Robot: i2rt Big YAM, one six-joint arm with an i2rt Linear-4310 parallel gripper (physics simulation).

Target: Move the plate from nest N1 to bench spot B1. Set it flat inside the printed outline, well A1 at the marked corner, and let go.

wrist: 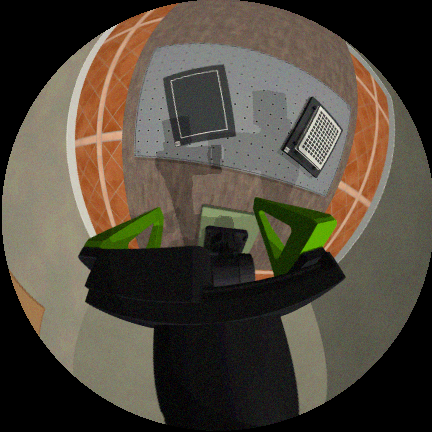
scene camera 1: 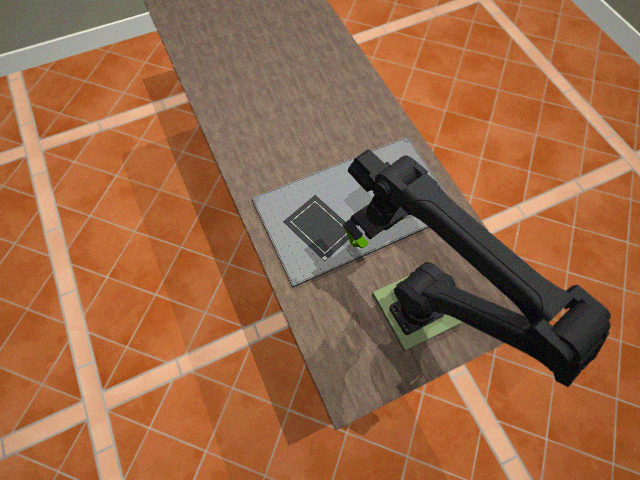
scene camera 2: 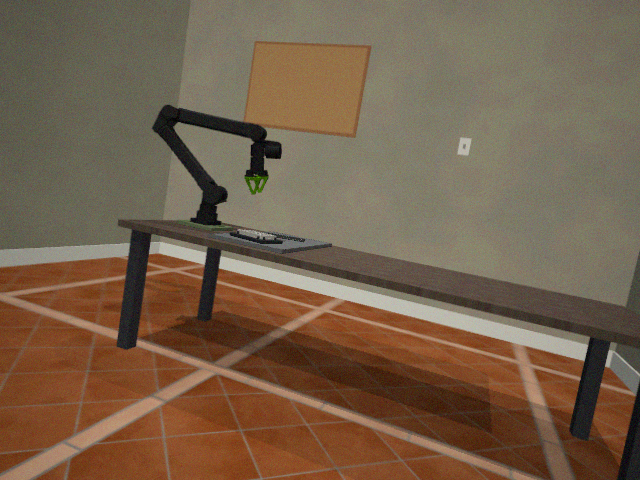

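Observation:
The plate, white with a grid of wells, sits in the black nest N1 near the right end of the grey board in the wrist view. In scene camera 1 the arm hides the plate and nest. Spot B1's printed outline is a thin white rectangle on a dark pad, with nothing on it but shadow. Its marked corner is a small white square. My gripper is open and empty, green fingers pointing down, high above the board.
The perforated grey board lies on the long brown table. The arm's base stands on a green pad beside the board. A corkboard hangs on the wall.

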